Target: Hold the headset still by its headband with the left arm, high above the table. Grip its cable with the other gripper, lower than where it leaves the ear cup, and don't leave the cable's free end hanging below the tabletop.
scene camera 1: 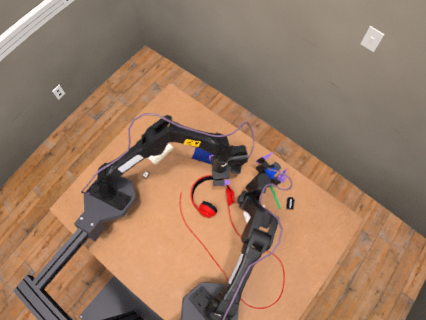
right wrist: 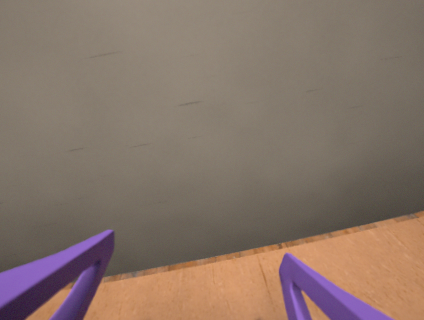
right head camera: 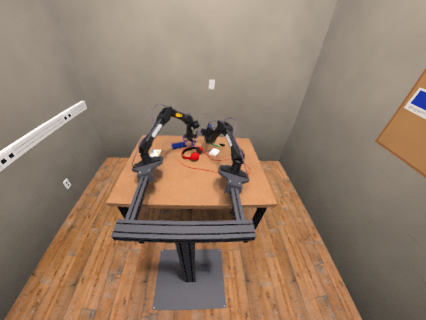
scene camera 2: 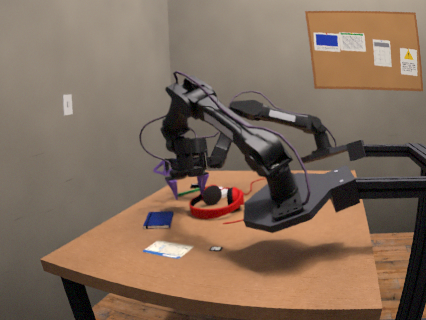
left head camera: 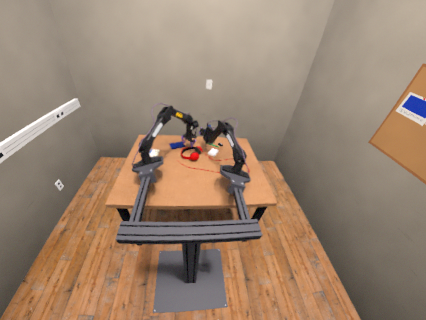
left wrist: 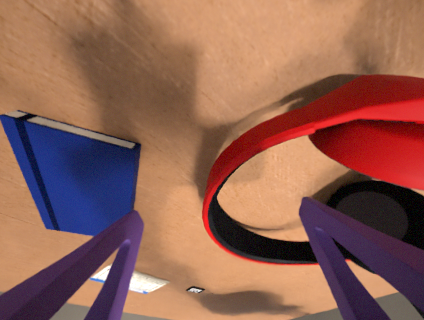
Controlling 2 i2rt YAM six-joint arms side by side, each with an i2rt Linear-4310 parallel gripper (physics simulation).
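Places are measured from the left arm's base along level axes (x ahead, y right, z down), in centimetres.
Where they show: left gripper, fingertip midpoint: (scene camera 1: 218, 175) (right head camera: 189, 145) (scene camera 2: 189, 197) (left head camera: 188, 145) (left wrist: 218, 211); right gripper, fingertip midpoint: (scene camera 1: 279, 161) (right wrist: 200, 251) (scene camera 2: 160, 171); left arm's base, link origin: (scene camera 1: 108, 195) (right head camera: 147, 162) (scene camera 2: 285, 196) (left head camera: 147, 162); right arm's base, link origin: (scene camera 1: 211, 312) (right head camera: 233, 172) (left head camera: 235, 172).
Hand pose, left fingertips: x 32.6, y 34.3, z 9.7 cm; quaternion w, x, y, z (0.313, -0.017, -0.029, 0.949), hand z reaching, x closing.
Observation:
Each offset is from my left fingertips to the top centre of the thing. "pt": to the spot under its first point.
The red headset with black ear pads (left head camera: 194, 156) (right head camera: 194, 156) (scene camera 2: 215, 212) (left wrist: 260, 137) lies on the table. Its thin red cable @[pt dx -28.7, dy +5.8, dz +5.8 cm] (left head camera: 200, 169) (scene camera 1: 205, 247) runs over the table, passes under the right arm and loops back; its free end lies on the tabletop left of the headset in scene camera 1. My left gripper (scene camera 2: 189, 194) (left wrist: 218, 211) is open and empty, pointing down close above the table at the headband side. In the left wrist view the headband's curve shows between its fingertips. My right gripper (scene camera 1: 275, 167) (right wrist: 200, 251) is open and empty, facing the back wall, away from the headset.
A blue notebook @[dx +9.2, dy -9.7, dz +4.7 cm] (scene camera 2: 159, 219) (left wrist: 80, 175) lies beside the headband. A white and blue paper @[dx -0.5, dy -32.0, dz +5.7 cm] (scene camera 2: 168, 249) and a small card @[dx -13.9, dy -30.9, dz +5.7 cm] (scene camera 2: 216, 248) lie nearer the left arm's base. A green pen @[dx +5.7, dy +26.0, dz +4.9 cm] (scene camera 1: 275, 197), a black item @[dx +5.3, dy +34.5, dz +4.3 cm] (scene camera 1: 290, 203) and a white box @[dx -7.3, dy +23.2, dz +4.4 cm] (left head camera: 213, 152) lie near the right arm.

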